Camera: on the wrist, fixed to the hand. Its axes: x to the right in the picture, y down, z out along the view.
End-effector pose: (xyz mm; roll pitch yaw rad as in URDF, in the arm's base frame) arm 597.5 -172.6 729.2 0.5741 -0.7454 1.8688
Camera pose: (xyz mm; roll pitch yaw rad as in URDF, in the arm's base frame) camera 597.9 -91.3 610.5 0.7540 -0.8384 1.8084
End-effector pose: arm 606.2 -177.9 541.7 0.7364 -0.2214 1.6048
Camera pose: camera 607.2 -169.6 398.1 0.8884 -0.3071 1.5471
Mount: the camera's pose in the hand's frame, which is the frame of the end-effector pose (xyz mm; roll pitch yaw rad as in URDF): -23.5 -96.3 -104.3 0.1360 -0.1008 0.0171
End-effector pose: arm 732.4 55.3 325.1 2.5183 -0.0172 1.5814
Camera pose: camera 593.6 29.8 353.2 2.6538 0.0547 1.5087
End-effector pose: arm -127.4 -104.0 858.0 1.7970 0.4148 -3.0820
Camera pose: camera -70.2 -224.1 803.0 1.8886 0.4185 3.0894
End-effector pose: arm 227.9 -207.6 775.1 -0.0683 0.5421 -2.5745
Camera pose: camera 231.9 -82.7 703.7 0.0810 0.4425 -2.5481
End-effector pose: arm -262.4 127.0 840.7 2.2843 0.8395 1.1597
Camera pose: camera -400.1 166.2 855.2 2.3156 0.8880 1.0210
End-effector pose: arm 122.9 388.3 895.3 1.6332 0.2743 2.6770
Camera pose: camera 115.5 268.9 815.4 1.7421 0.2621 2.5717
